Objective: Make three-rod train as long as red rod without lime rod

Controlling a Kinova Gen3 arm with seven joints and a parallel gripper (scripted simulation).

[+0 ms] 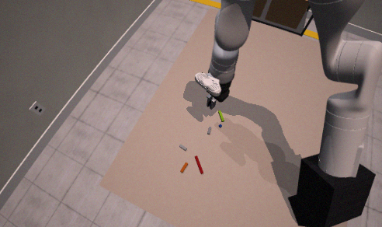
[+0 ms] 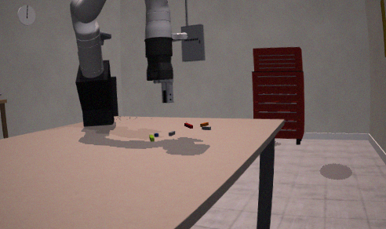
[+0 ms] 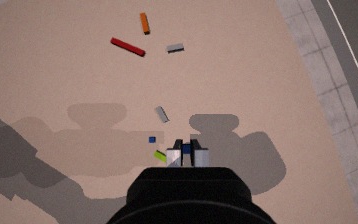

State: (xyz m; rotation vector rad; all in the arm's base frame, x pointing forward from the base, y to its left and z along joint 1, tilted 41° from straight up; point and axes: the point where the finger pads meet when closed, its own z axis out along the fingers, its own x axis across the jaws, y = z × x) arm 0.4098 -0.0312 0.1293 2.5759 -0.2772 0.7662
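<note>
The lime rod lies 5 cm behind my hand, 3 cm to the right of it and 12 cm below it. Round my hand: red rod: 4 cm behind, 20 cm to the left, 12 cm below; orange rod: 23 cm to the left, 12 cm below.
</note>
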